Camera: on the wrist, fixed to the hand. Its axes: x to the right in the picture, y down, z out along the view.
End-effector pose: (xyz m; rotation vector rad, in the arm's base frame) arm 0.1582 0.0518 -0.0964 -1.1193 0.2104 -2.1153
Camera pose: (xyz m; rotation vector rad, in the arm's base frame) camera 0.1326 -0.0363 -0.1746 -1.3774 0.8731 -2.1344
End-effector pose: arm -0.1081 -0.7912 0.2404 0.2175 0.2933 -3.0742
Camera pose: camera -0.1082 -0.8598 0.1413 0.2547 1.1273 -2.8308
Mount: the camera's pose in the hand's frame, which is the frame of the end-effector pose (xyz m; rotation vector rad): 0.0166 0.0856 -0.0832 -0.5658 0.0448 0.0051
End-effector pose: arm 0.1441 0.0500 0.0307 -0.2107 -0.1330 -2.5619
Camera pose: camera 0.1666 -0.0421 -0.0438 -0.3610 0.6137 -2.5375
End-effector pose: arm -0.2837 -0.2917 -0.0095 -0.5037 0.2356 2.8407
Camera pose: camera -0.2954 -0.3867 -0.0827 -0.6681 -0.5765 2.8776
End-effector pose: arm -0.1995 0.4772 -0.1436 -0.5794 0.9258 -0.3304
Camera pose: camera -0.2566 0.5104 -0.2444 -1.0902 1.0681 -0.0702
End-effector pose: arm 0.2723 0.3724 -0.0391 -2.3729 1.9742 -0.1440
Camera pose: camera 0.1829 0.3421 0.0358 2.0688 -1.7539 -0.3254
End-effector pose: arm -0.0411 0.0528 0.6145 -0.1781 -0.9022 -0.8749
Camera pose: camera 0.0772 0.0591 0.5924 -0.6458 -0.5932 -1.1097
